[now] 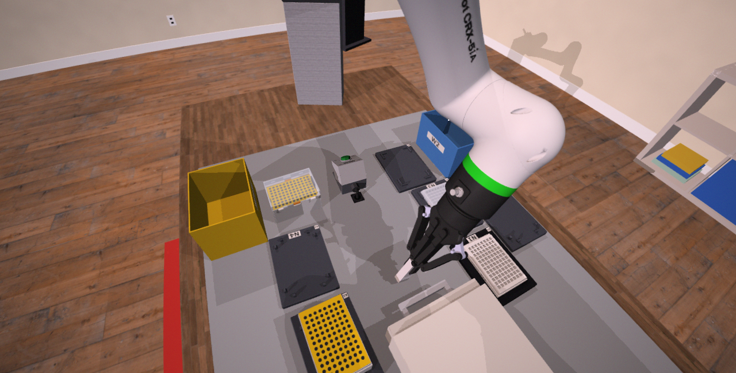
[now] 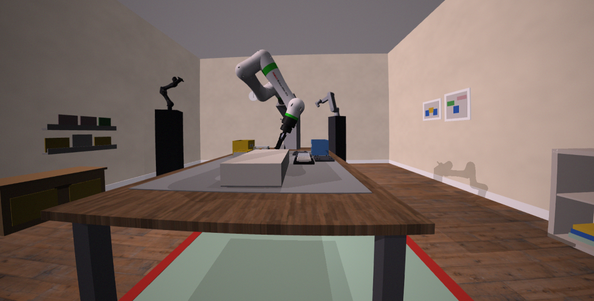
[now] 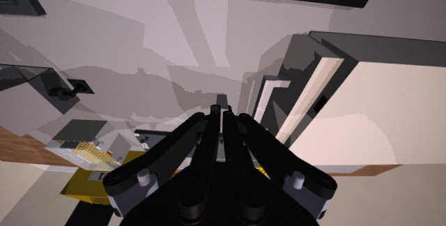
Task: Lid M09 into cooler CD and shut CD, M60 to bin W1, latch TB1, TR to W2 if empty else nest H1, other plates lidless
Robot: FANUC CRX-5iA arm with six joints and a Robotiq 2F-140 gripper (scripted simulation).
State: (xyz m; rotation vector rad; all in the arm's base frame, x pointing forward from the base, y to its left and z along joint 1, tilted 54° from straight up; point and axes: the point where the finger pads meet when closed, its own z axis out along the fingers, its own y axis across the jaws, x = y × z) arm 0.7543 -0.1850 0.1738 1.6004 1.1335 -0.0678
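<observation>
My hand is 130 mm short of the white assay plate, 150 mm to the right of it and 20 mm above it. Round my hand: yellow tip rack TR (30 mm behind, 200 mm to the right, 10 mm above); then lid (170 mm ahead, 70 mm to the right, 20 mm below); then nest N2 (20 mm behind, 200 mm to the right, 40 mm below).
</observation>
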